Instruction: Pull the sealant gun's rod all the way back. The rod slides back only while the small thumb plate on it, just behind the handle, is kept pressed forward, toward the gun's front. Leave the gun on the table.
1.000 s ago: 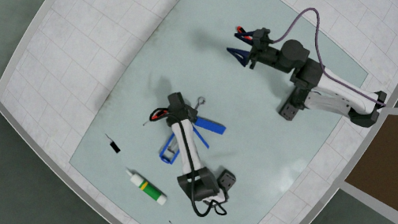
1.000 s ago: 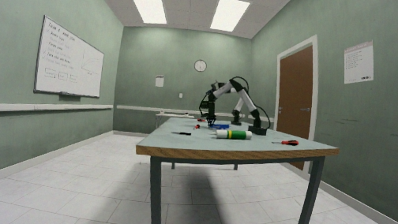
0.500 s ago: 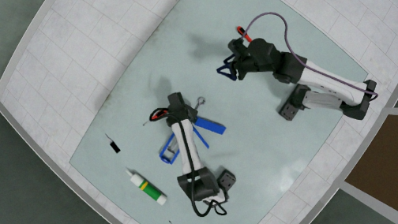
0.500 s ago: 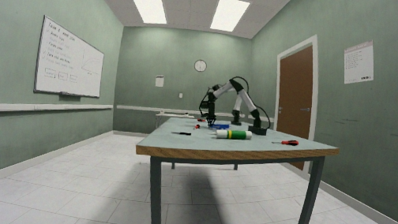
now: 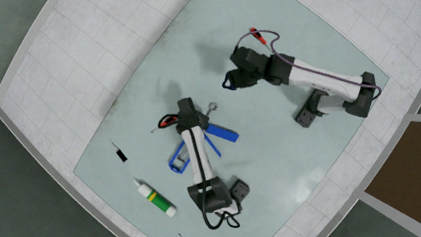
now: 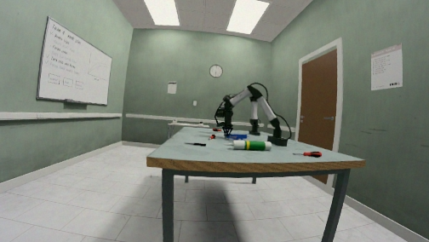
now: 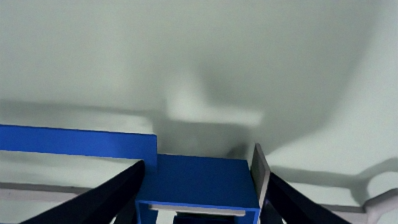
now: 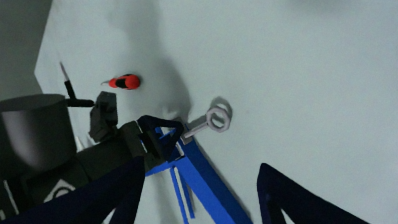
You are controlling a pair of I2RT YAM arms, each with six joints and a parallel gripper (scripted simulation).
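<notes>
Right now my left hand is 40 mm to the right of the grey rod and 20 mm past it. Also, from my left hand: thumb plate: 30 mm to the right, 10 mm below, 10 mm behind; then black-handled tool: 390 mm to the left, 240 mm ahead, 20 mm below; then white sealant tube: 440 mm to the left, 70 mm behind.
</notes>
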